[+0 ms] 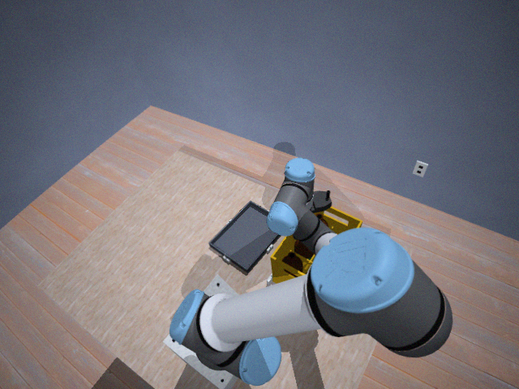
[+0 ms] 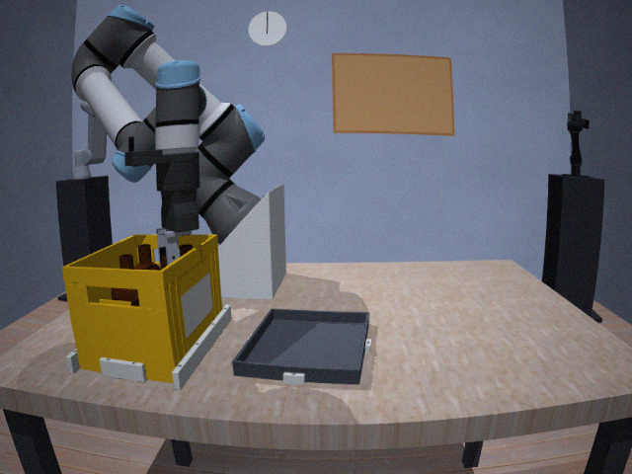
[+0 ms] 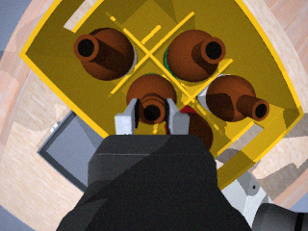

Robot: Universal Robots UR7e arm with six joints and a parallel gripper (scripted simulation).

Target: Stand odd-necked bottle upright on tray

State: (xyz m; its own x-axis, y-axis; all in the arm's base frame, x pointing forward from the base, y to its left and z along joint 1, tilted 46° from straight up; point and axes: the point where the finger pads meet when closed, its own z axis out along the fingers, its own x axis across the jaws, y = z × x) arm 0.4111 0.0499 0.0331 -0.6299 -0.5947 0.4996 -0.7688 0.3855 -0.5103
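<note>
Now: the yellow crate 10 mm ahead of my hand, 40 mm to the right of it and 80 mm below it. The rest, counted from my hand: dark tray 50 mm behind, 230 mm to the left, 150 mm below; bottle 90 mm ahead, 10 mm to the left, 70 mm below.
</note>
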